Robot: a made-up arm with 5 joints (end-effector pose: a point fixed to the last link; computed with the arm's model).
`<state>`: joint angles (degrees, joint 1 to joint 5).
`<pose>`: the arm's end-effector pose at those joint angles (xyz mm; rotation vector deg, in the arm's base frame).
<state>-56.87 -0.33 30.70 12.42 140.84</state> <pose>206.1 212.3 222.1 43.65 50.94 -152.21</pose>
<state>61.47 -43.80 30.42 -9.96 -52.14</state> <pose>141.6 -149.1 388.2 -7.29 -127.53 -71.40</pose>
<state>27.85 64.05 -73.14 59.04 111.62</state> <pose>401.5 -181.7 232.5 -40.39 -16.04 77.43</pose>
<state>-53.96 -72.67 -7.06 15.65 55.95</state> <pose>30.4 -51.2 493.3 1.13 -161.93 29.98</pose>
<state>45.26 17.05 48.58 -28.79 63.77</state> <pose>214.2 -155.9 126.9 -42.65 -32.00 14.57</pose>
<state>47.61 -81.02 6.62 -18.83 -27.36</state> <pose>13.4 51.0 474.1 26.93 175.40 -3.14</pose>
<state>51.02 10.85 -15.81 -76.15 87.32</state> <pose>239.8 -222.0 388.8 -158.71 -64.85 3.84</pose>
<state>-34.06 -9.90 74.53 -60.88 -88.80</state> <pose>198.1 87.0 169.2 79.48 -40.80 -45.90</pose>
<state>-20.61 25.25 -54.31 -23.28 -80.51</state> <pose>351.3 104.9 437.4 114.76 -89.81 -25.85</pose>
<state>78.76 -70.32 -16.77 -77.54 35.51</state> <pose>34.9 131.1 477.0 88.85 60.52 -32.04</pose>
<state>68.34 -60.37 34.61 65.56 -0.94</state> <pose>103.0 -106.3 361.5 -28.58 -45.20 -67.15</pose>
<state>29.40 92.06 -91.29 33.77 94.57</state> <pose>403.3 -194.6 134.2 -50.62 -28.53 57.24</pose>
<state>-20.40 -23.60 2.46 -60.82 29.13</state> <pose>234.0 60.0 452.6 -8.94 -172.32 4.81</pose>
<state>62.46 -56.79 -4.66 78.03 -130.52</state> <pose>81.0 -39.2 463.5 -58.35 82.03 133.72</pose>
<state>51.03 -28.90 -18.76 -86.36 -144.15</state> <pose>114.1 -66.7 510.5 119.51 -107.78 64.26</pose>
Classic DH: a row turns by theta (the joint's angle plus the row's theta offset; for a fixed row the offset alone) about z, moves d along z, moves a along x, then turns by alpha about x. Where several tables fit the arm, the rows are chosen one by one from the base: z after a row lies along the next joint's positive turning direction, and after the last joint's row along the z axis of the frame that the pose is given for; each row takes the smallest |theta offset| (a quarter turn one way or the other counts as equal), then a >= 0, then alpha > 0; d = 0 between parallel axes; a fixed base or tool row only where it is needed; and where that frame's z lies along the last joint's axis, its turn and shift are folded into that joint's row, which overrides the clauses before.
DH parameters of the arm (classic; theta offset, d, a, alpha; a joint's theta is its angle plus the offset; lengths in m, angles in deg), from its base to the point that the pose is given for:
base (fixed): 0 0 0.064 180
joint 1: 0 -0.192 0.024 90
joint 2: -76.15 0 0.1504 0
joint 3: 74.06 0 0.1921 0
joint 4: -87.91 -0.003 0 90
joint 5: -2.79 -0.037 0 0

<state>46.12 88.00 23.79 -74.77 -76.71</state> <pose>156.1 -100.1 -42.0 18.49 -61.67 -114.91</pose>
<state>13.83 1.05 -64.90 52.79 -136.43</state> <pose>235.4 -45.3 519.9 113.03 -58.35 -101.86</pose>
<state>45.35 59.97 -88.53 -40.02 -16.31</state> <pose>305.9 -249.1 366.3 -36.58 -156.88 -16.25</pose>
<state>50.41 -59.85 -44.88 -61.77 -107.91</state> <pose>-50.3 133.5 489.0 -66.73 114.91 -103.34</pose>
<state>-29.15 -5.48 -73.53 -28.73 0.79</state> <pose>121.7 28.7 565.8 -43.67 156.68 5.96</pose>
